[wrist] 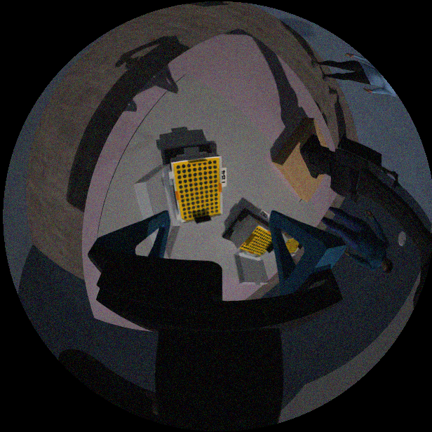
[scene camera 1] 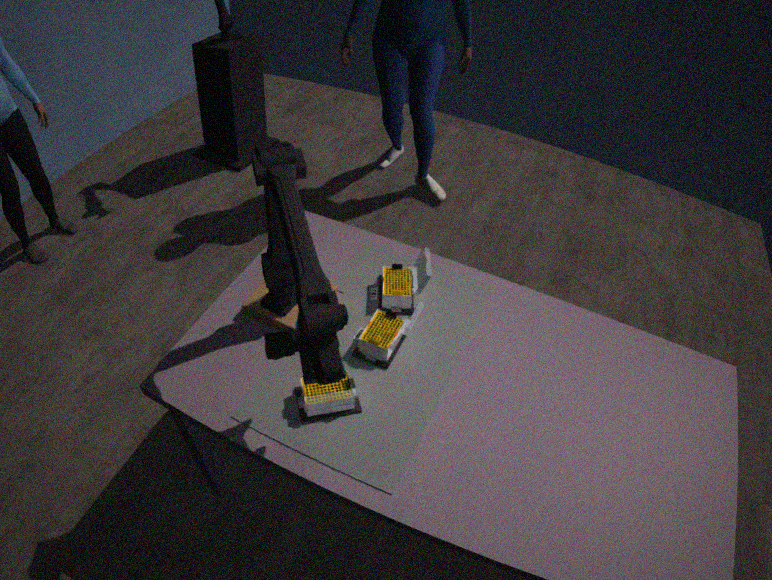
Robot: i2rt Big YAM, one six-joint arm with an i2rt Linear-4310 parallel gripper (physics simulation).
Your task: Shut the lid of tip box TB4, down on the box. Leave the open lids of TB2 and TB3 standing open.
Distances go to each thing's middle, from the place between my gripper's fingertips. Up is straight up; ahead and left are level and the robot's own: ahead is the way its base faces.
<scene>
Now: hand 10 mm short of the yellow tip rack (wrist: pixel 197 181), 30 mm to the right of it and 130 mm above it.
</scene>
